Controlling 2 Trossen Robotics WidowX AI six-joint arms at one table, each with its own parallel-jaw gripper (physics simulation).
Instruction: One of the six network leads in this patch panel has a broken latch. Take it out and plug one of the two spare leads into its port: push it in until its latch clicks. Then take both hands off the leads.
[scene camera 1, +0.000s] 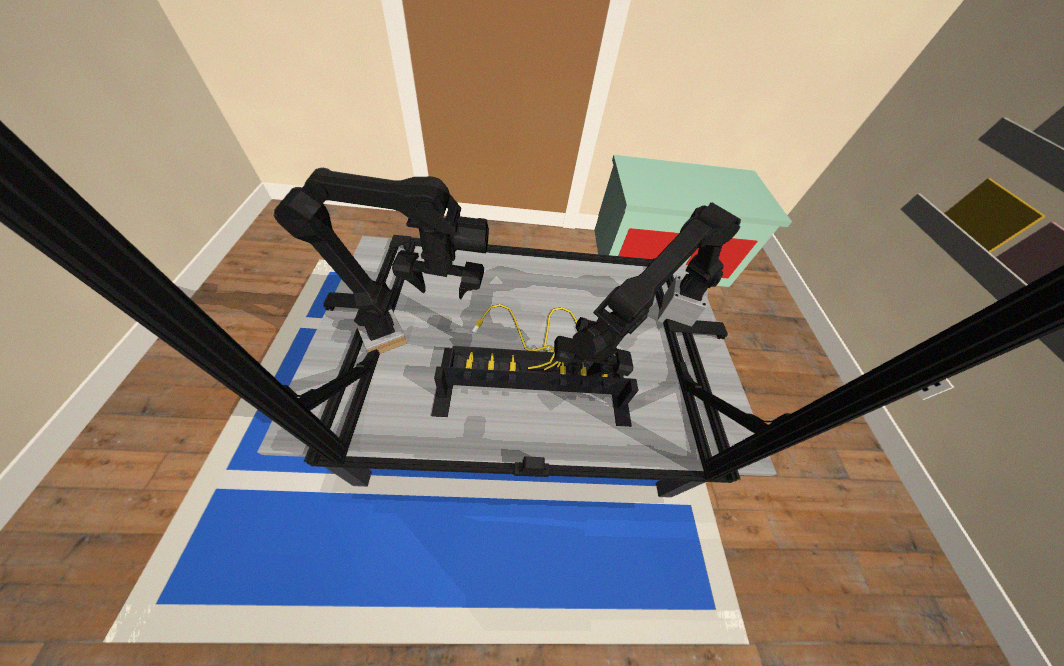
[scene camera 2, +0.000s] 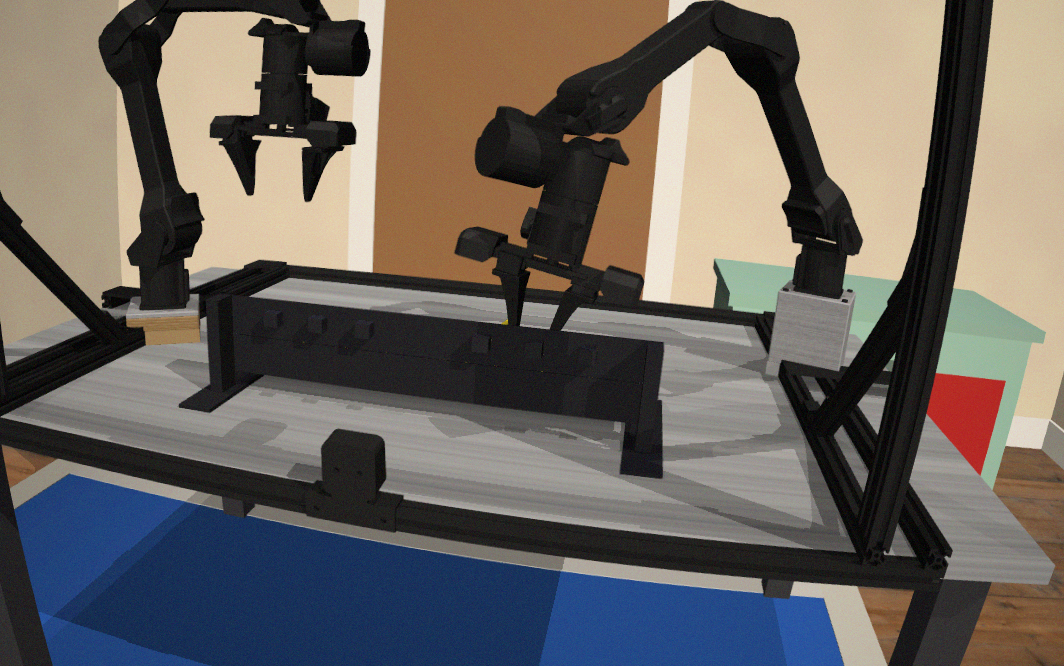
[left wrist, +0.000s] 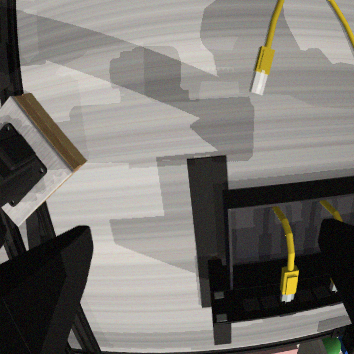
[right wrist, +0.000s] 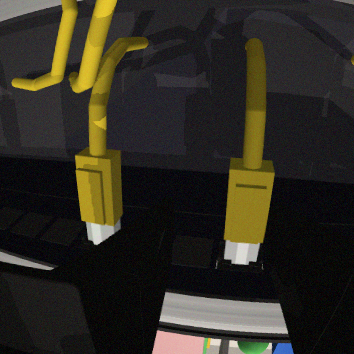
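Where they show: left gripper, fingertip midpoint: (scene camera 1: 442, 295) (scene camera 2: 278, 198) (left wrist: 209, 236); right gripper, fingertip midpoint: (scene camera 1: 579, 375) (right wrist: 219, 212); left arm's base, origin of the base link: (scene camera 1: 379, 327) (scene camera 2: 163, 303) (left wrist: 10, 165); right arm's base, origin of the base link: (scene camera 1: 691, 290) (scene camera 2: 818, 291).
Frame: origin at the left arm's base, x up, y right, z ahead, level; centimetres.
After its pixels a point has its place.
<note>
The black patch panel (scene camera 1: 541, 384) {x 0.9, y 36.1, z 29.3 cm} (scene camera 2: 439, 353) {x 2.7, y 36.3, z 29.6 cm} stands across the table with yellow leads plugged in, such as the leftmost lead (scene camera 1: 469, 362) {x 5.1, y 24.1, z 15.4 cm} (left wrist: 290, 281) {x 5.1, y 23.8, z 15.3 cm}. My right gripper (scene camera 2: 535, 325) {x 4.0, y 39.7, z 38.0 cm} (right wrist: 219, 212) {x 4.0, y 39.7, z 38.0 cm} is open, partly closed in, with its fingers down at the panel on either side of one lead (right wrist: 248, 205) {x 5.1, y 39.3, z 39.3 cm}. That lead's clear plug is in its port; a thin dark line crosses its yellow body. A neighbouring lead (right wrist: 100, 190) {x 5.0, y 36.8, z 35.3 cm} with a raised tab stands left of it. One spare lead (scene camera 1: 477, 323) {x -3.1, y 8.5, z 25.0 cm} (left wrist: 265, 60) {x -3.1, y 8.3, z 25.5 cm} lies behind the panel; the other's end is hidden. My left gripper (scene camera 1: 442, 294) {x 15.5, y 10.2, z 15.6 cm} (scene camera 2: 279, 196) {x 15.5, y 10.2, z 15.6 cm} is wide open, empty, high above the table.
The spare leads' yellow cables (scene camera 1: 514, 318) {x -3.9, y 11.4, z 36.0 cm} arch up behind the panel and run down to its middle. The panel's end feet (scene camera 1: 440, 402) {x -4.0, y 26.2, z 5.9 cm} (scene camera 2: 641, 451) {x -4.0, y 50.4, z 46.1 cm} rest on the grey table (scene camera 1: 408, 439) {x -4.4, y 31.1, z -4.1 cm}. Black frame rails border the table, and a black block (scene camera 2: 353, 463) {x -0.6, y 52.7, z 17.4 cm} sits on the front rail.
</note>
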